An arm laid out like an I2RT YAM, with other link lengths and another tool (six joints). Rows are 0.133 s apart.
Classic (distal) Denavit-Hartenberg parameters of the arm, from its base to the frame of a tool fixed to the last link. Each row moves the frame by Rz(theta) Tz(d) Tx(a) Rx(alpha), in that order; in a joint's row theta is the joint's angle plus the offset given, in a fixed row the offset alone. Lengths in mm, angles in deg.
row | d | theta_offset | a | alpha
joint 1 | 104.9 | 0 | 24.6 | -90
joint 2 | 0 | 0 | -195.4 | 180
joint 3 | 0 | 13.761 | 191.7 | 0
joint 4 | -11.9 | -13.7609 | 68.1 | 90
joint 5 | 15.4 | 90 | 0 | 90
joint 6 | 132.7 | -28.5 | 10.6 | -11.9
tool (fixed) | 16.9 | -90 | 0 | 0
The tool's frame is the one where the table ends.
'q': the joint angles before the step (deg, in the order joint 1, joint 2, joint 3, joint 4, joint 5, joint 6). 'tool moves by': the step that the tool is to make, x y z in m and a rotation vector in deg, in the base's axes. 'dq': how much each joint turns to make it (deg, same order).
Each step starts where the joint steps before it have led.
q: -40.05, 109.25, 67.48, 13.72, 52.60, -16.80
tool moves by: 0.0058, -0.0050, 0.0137, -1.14, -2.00, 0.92
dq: -0.29, -0.59, 2.27, -0.38, -1.27, -0.27
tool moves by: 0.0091, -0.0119, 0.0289, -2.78, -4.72, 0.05
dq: -0.65, 0.20, 6.30, -1.46, -1.03, 0.97
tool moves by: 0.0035, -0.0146, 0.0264, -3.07, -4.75, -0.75
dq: -1.35, 1.09, 6.10, -0.17, -0.84, 0.98
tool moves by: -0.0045, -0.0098, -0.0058, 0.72, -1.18, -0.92
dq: -1.57, 1.74, 1.57, -0.72, -1.00, 1.67
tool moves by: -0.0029, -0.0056, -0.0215, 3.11, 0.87, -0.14
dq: -1.09, 2.41, 0.44, -2.16, -1.42, 1.80
